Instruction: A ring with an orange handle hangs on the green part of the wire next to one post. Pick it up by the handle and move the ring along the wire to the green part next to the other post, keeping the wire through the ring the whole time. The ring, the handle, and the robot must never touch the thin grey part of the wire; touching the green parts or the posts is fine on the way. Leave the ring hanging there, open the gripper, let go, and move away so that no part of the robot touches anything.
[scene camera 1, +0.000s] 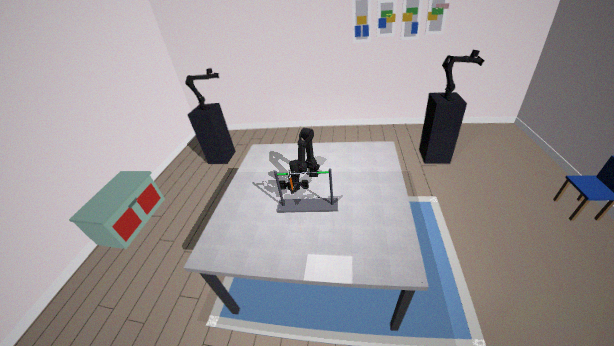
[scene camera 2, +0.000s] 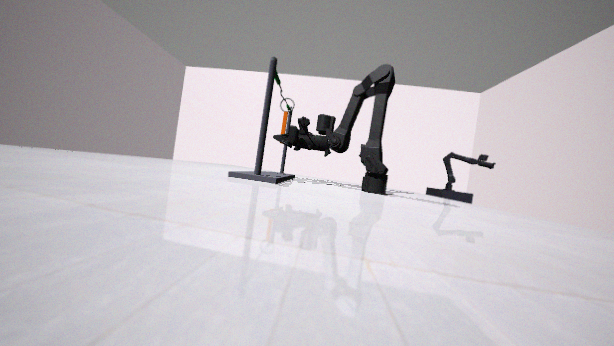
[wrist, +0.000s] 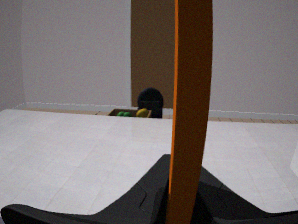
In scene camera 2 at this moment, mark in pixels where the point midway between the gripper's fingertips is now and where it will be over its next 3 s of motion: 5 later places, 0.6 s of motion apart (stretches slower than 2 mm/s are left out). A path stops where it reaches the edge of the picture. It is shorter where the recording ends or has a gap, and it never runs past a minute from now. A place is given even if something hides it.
My gripper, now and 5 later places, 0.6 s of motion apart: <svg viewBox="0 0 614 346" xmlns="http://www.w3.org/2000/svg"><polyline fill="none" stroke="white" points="273,136 274,136 279,138 283,132 282,129 286,131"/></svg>
